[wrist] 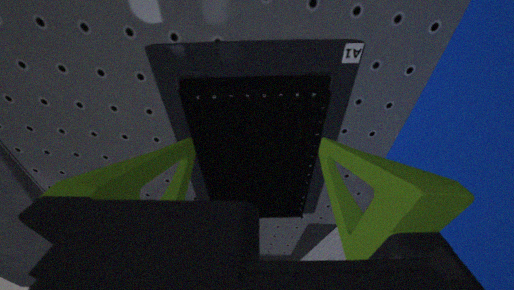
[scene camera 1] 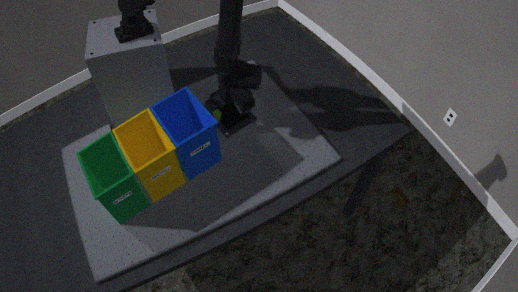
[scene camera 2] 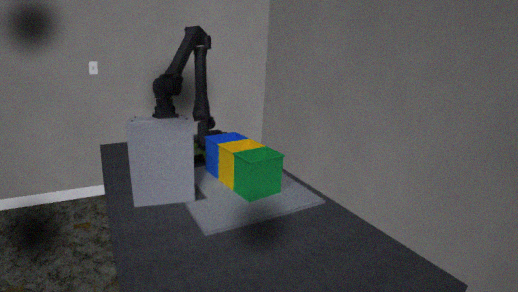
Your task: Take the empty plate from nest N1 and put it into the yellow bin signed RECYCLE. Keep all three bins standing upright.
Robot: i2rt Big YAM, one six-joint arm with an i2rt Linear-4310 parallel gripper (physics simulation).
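Frame: origin at the arm's base, x back, y left, z down, level; metres.
Seen in the pictures: gripper, between the fingertips: (wrist: 257,144) (scene camera 1: 229,114) (scene camera 2: 203,158); arm's base, origin of its link: (scene camera 1: 133,32) (scene camera 2: 165,117).
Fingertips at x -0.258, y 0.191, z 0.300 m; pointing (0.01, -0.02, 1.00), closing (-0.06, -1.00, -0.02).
Offsets run from my fingertips to a thing's middle. Level surfaces: height alone.
A black plate {dy -0.001, dx +0.015, dz -0.006 m} (wrist: 255,160) with small marks along its rim lies in a dark grey nest {dy -0.001, dx +0.015, dz +0.005 m} (wrist: 250,56) whose corner tag reads A1; no N1 sign is readable. My gripper (wrist: 257,144) is open and empty, its green fingers on either side above the plate; how high is unclear. In scene camera 1 the arm partly covers the nest (scene camera 1: 241,125). The yellow bin {dy -0.308, dx -0.059, dz -0.077 m} (scene camera 1: 166,188) (scene camera 2: 226,166) stands upright between the blue bin {dy -0.175, dx -0.051, dz -0.077 m} (scene camera 1: 206,162) (scene camera 2: 211,159) (wrist: 480,125) and the green bin {dy -0.440, dx -0.066, dz -0.077 m} (scene camera 1: 129,206) (scene camera 2: 259,175), both upright. The yellow bin's label is blurred.
The blue bin stands close beside the nest and gripper. The bins stand on a perforated light board {dz +0.012 m} (scene camera 1: 82,235) (scene camera 2: 212,223) on a dark table {dz +0.026 m} (scene camera 2: 165,250). A pale pedestal (scene camera 1: 127,75) (scene camera 2: 160,165) carries the arm's base behind them. A wall is behind the table.
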